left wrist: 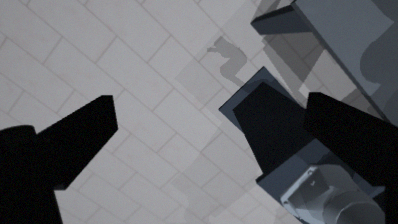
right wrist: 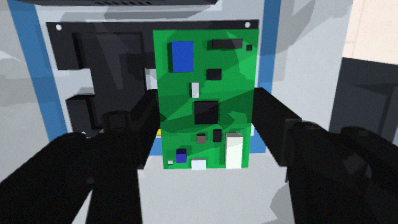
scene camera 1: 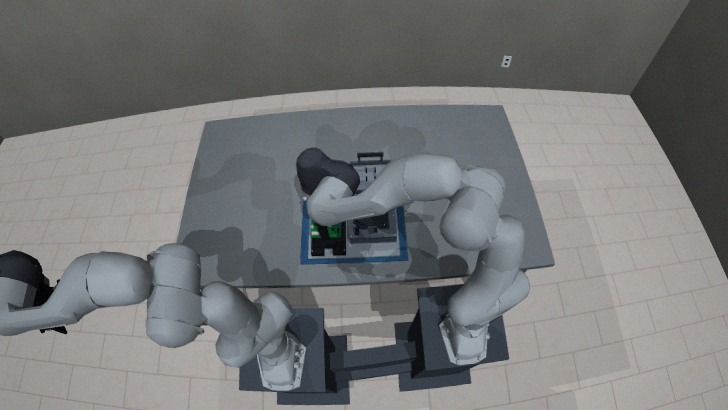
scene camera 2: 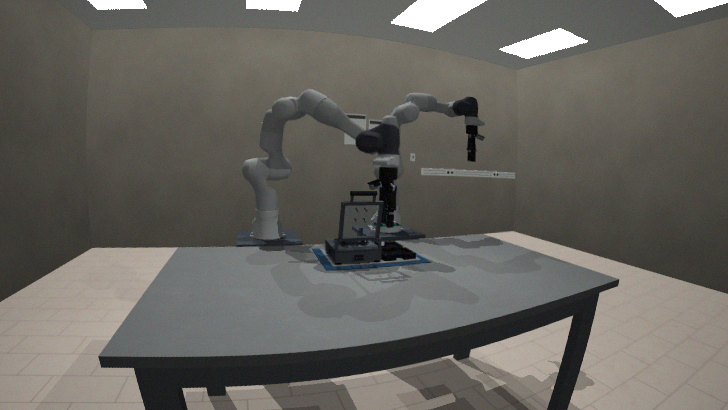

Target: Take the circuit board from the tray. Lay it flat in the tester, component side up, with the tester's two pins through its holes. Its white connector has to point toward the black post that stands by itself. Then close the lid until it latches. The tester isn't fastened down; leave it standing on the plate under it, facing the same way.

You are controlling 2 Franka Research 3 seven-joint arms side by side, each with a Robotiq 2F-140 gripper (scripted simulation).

In view: my left gripper (left wrist: 210, 111), my right gripper (scene camera 2: 386, 225), a tester (scene camera 1: 373, 234), a green circuit board (right wrist: 205, 78) and a black tray (right wrist: 117, 53).
My right gripper also shows in the right wrist view (right wrist: 205, 104). The left wrist view misses the tester: it is out of frame. The left wrist view does not show the green circuit board: it is out of frame.
